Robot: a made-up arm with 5 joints.
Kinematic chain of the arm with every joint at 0, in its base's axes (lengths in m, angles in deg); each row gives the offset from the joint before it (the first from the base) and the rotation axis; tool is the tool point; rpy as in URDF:
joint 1: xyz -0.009 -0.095 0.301 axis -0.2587 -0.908 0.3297
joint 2: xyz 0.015 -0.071 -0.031 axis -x
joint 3: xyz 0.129 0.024 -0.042 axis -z
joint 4: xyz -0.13 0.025 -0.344 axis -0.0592 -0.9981 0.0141
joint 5: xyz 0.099 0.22 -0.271 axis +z
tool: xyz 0.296 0.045 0.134 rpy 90 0 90
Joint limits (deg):
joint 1: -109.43..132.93
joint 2: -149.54..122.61
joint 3: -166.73..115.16
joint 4: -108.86..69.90
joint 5: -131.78..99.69
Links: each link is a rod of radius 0.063 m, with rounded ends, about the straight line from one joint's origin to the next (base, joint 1, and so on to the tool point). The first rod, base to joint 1, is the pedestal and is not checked.
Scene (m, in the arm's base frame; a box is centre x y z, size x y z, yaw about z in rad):
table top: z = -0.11
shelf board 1: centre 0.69 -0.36 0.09 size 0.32 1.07 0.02 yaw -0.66
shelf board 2: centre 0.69 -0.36 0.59 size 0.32 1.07 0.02 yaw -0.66
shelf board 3: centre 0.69 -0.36 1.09 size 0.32 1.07 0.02 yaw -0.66
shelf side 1: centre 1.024 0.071 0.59 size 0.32 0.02 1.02 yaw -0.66
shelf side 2: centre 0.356 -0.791 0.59 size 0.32 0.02 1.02 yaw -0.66
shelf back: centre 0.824 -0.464 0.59 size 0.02 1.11 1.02 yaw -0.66
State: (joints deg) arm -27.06 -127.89 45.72 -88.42 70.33
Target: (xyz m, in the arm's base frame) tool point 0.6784 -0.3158 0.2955
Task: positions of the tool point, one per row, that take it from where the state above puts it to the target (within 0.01 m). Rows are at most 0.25 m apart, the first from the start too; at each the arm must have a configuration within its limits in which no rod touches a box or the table.
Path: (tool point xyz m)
1: 0.6555 -0.0908 0.7897
2: 0.6592 0.0935 0.7285
3: 0.6302 0.2741 0.6289
4: 0.5586 0.4366 0.5029
5: 0.4405 0.5678 0.3672
6: 0.2788 0.6578 0.2398
7: 0.0837 0.6999 0.1371
8: 0.2415 0.6751 0.2143
9: 0.3974 0.6024 0.2780
10: 0.5401 0.4812 0.3229
11: 0.6543 0.3154 0.3449
12: 0.7237 0.1150 0.3439
13: 0.7341 -0.1028 0.3243
14: 0.6784 -0.3158 0.2955

